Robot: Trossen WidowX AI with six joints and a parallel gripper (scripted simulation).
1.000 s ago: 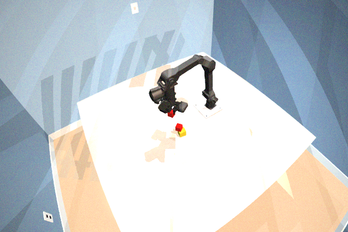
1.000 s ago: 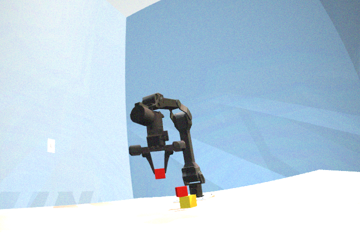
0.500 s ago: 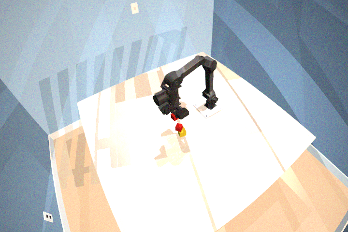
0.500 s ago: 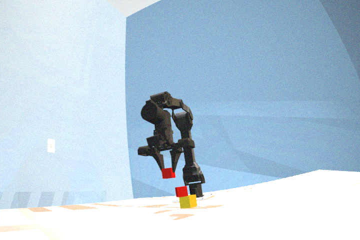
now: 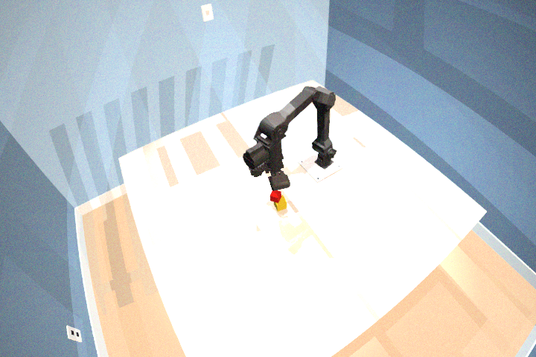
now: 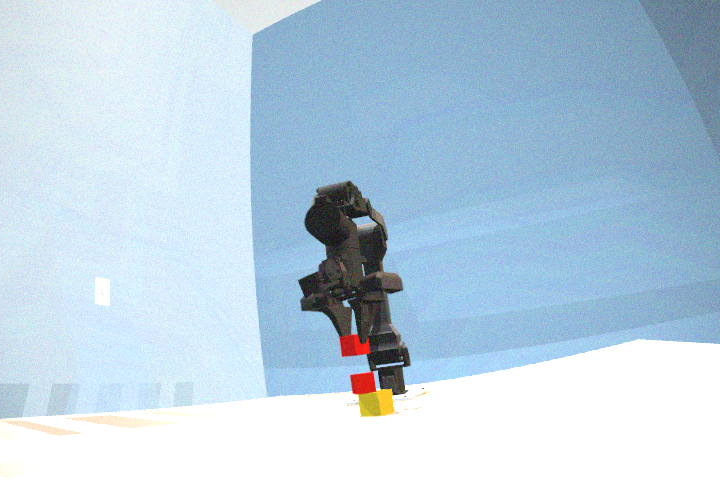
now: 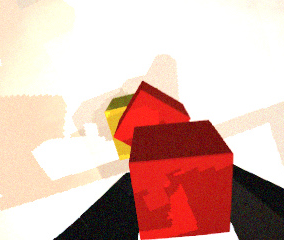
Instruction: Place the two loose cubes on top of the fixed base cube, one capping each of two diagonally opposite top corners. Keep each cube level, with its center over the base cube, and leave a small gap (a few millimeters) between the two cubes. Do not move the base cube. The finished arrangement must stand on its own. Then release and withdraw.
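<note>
My gripper tip is 2 cm to the right of the yellow base cube and 10 cm above it.
</note>
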